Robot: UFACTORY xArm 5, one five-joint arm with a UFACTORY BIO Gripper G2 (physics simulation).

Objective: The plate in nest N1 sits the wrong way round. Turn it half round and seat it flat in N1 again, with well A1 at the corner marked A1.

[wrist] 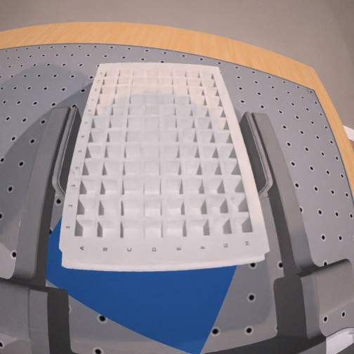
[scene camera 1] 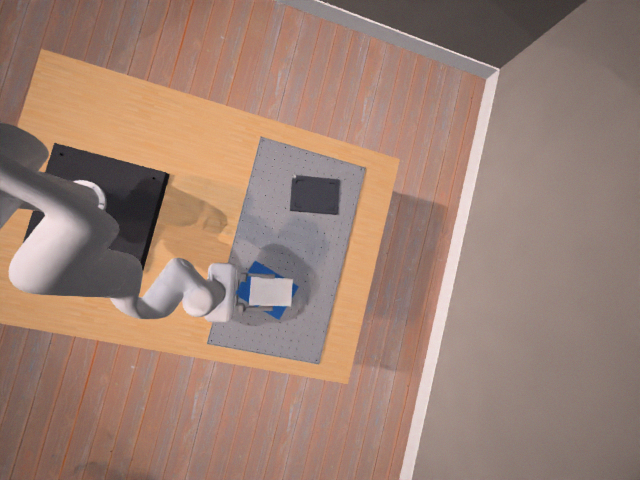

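Note:
A white multi-well plate (scene camera 1: 281, 292) (wrist: 152, 162) is held level between the fingers of my gripper (scene camera 1: 271, 292) (wrist: 159, 112), which is shut on its two long sides. In the wrist view, letters A to H run left to right along its near edge and numbers rise away from 1, so A1 is at the near left corner. The plate is above a blue flat piece (scene camera 1: 256, 268) (wrist: 150, 300), turned at an angle to it and partly hiding it. A dark rectangular nest (scene camera 1: 314, 194) has a small light mark at its upper left corner in the scene view; its label is unreadable.
Both dark nest and blue piece are on a grey perforated board (scene camera 1: 279, 155) (wrist: 300, 125). The board lies on a wooden table (scene camera 1: 129, 113) (wrist: 150, 30). A black base plate (scene camera 1: 129, 206) is under the arm at the left. A wall stands beyond the table at the right.

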